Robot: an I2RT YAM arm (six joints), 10 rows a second.
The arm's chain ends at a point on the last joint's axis. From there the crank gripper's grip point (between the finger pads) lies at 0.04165 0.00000 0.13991 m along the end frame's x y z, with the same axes.
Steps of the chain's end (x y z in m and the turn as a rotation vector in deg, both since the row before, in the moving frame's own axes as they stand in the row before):
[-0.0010 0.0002 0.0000 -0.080 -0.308 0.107]
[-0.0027 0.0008 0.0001 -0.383 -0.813 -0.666]
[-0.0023 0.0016 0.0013 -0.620 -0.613 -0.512]
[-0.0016 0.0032 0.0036 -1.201 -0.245 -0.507]
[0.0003 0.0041 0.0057 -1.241 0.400 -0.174]
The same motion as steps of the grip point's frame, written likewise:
[-0.0018 0.0005 0.0002 -0.080 -0.308 0.107]
[-0.0047 0.0013 0.0007 -0.383 -0.813 -0.666]
[-0.0038 0.0028 0.0017 -0.620 -0.613 -0.512]
[-0.0022 0.0058 0.0037 -1.201 -0.245 -0.507]
[0.0013 0.0070 0.0054 -1.241 0.400 -0.174]

